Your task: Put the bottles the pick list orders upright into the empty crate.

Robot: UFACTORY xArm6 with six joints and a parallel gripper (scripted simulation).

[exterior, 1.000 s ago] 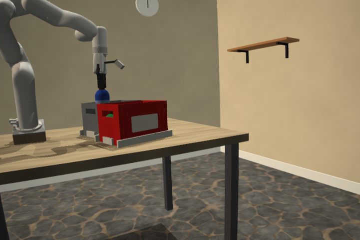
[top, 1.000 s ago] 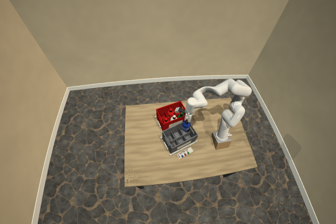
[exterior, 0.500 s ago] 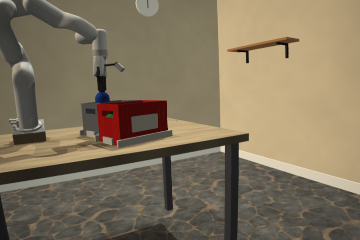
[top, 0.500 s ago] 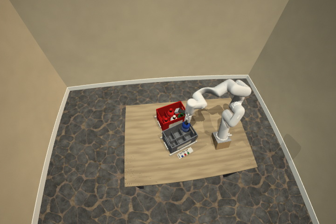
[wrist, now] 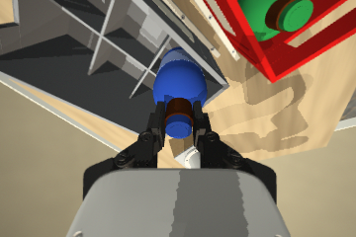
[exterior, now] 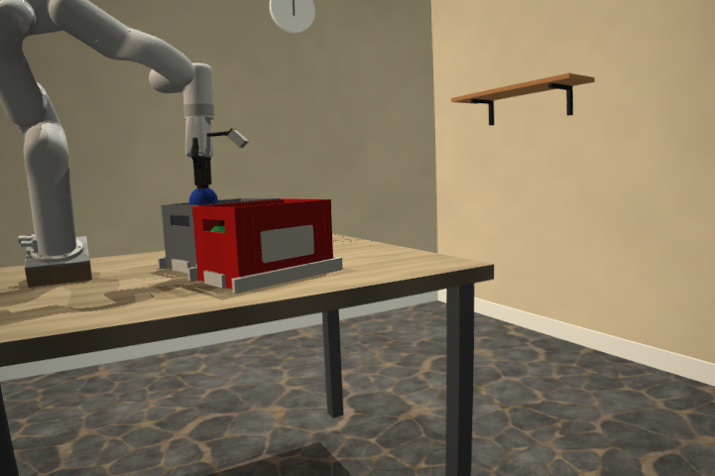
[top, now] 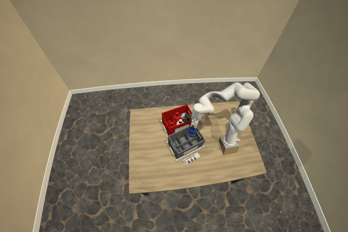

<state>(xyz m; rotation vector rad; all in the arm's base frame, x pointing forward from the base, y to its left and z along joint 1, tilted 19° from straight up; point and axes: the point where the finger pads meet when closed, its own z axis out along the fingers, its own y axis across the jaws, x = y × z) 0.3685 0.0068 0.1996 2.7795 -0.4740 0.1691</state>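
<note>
Right now my hand is 7 cm above the blue bottle. Also, from my hand: green-label bottle (3 cm ahead, 14 cm to the right, 16 cm below); then white-label bottle (11 cm ahead, 11 cm to the right, 16 cm below); then grey crate (5 cm ahead, 8 cm to the left, 16 cm below).
</note>
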